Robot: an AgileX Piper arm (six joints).
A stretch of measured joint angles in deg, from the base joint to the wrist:
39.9 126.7 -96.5 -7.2 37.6 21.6
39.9 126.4 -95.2 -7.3 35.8 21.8
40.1 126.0 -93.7 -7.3 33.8 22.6
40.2 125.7 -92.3 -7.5 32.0 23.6
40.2 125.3 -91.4 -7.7 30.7 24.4
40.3 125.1 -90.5 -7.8 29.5 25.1
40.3 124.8 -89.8 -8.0 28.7 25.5
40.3 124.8 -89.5 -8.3 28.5 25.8
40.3 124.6 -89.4 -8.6 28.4 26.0
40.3 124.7 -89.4 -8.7 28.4 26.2
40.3 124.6 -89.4 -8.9 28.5 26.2
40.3 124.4 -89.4 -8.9 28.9 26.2
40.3 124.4 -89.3 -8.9 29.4 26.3
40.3 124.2 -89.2 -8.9 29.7 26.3
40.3 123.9 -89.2 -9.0 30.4 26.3
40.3 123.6 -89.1 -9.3 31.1 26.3
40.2 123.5 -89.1 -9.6 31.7 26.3
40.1 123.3 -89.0 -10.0 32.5 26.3
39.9 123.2 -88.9 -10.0 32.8 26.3
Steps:
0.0 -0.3 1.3 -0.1 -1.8 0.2
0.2 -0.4 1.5 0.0 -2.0 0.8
0.1 -0.3 1.4 -0.2 -1.8 1.0
0.0 -0.4 0.9 -0.2 -1.3 0.8
0.1 -0.2 0.9 -0.1 -1.2 0.7
0.0 -0.3 0.7 -0.2 -0.8 0.4
0.0 0.0 0.3 -0.3 -0.2 0.3
0.0 -0.2 0.1 -0.3 -0.1 0.2
0.0 0.1 0.0 -0.1 0.0 0.2
0.0 -0.1 0.0 -0.2 0.1 0.0
0.0 -0.2 0.0 0.0 0.4 0.0
0.0 0.0 0.1 0.0 0.5 0.1
0.0 -0.2 0.1 0.0 0.3 0.0
0.0 -0.3 0.0 -0.1 0.7 0.0
0.0 -0.3 0.1 -0.3 0.7 0.0
-0.1 -0.1 0.0 -0.3 0.6 0.0
-0.1 -0.2 0.1 -0.4 0.8 0.0
-0.2 -0.1 0.1 0.0 0.3 0.0

